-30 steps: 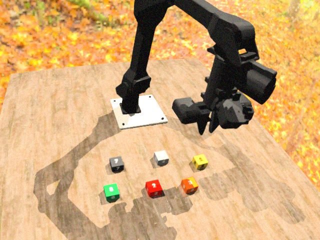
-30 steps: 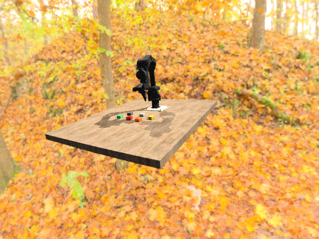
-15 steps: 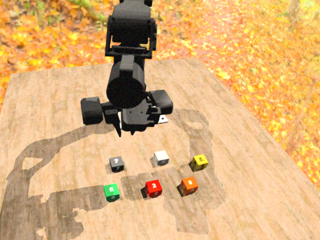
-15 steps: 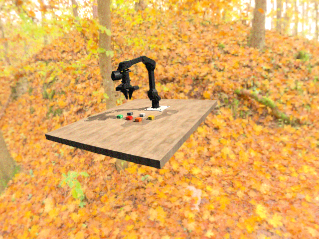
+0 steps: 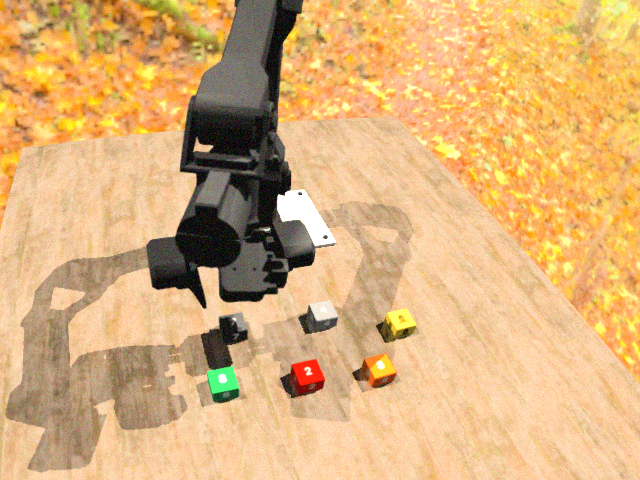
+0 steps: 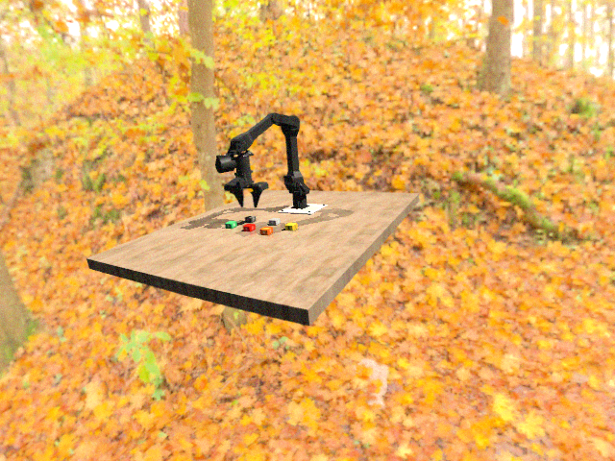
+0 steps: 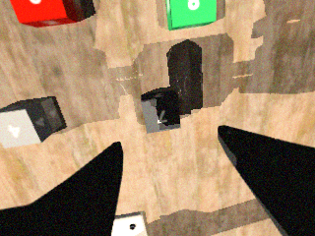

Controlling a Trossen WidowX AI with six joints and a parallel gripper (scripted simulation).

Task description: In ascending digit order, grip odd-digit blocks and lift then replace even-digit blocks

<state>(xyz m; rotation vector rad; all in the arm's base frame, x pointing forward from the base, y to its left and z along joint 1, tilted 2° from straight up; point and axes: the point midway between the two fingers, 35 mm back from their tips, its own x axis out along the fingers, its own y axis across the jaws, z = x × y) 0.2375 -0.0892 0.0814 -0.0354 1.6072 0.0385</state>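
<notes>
Now: gripper tip 5 cm above the dark grey block. Also, from my gripper tip: orange block: 11 cm ahead, 17 cm to the left, 5 cm below; red block: 10 cm ahead, 8 cm to the left, 5 cm below; green block: 9 cm ahead, 3 cm to the right, 5 cm below.
</notes>
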